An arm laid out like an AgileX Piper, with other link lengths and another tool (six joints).
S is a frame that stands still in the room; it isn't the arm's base.
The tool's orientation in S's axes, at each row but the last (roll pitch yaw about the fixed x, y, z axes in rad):
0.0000, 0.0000, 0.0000
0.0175, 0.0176, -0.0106
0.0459, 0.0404, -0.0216
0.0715, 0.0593, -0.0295
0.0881, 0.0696, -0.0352
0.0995, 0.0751, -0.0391
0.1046, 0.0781, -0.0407
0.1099, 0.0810, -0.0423
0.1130, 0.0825, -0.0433
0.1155, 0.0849, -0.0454
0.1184, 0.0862, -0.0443
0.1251, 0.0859, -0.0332
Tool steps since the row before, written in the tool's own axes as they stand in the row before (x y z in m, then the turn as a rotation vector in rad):
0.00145, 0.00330, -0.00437, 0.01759, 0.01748, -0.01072
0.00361, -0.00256, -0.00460, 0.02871, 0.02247, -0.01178
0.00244, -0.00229, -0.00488, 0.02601, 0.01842, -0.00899
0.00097, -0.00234, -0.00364, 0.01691, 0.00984, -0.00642
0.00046, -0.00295, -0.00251, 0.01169, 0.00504, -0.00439
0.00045, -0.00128, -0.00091, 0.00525, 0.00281, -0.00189
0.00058, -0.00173, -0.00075, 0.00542, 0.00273, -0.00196
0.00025, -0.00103, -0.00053, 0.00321, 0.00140, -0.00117
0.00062, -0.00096, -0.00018, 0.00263, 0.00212, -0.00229
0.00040, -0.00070, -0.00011, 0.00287, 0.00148, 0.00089
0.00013, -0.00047, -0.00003, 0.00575, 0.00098, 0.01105
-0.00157, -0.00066, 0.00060, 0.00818, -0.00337, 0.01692
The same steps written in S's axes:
0.00145, 0.00330, -0.00437, 0.01759, 0.01748, -0.01072
0.00350, -0.00252, -0.00471, 0.02874, 0.02237, -0.01189
0.00219, -0.00211, -0.00507, 0.02606, 0.01825, -0.00918
0.00068, -0.00210, -0.00385, 0.01684, 0.00978, -0.00669
0.00017, -0.00273, -0.00279, 0.01157, 0.00500, -0.00473
0.00032, -0.00120, -0.00106, 0.00523, 0.00278, -0.00199
0.00044, -0.00166, -0.00097, 0.00539, 0.00270, -0.00208
0.00016, -0.00097, -0.00066, 0.00318, 0.00139, -0.00127
0.00055, -0.00096, -0.00034, 0.00255, 0.00226, -0.00225
0.00035, -0.00070, -0.00022, 0.00301, 0.00123, 0.00081
0.00010, -0.00047, -0.00010, 0.00666, -0.00063, 0.01055
-0.00154, -0.00068, 0.00065, 0.00937, -0.00577, 0.01561

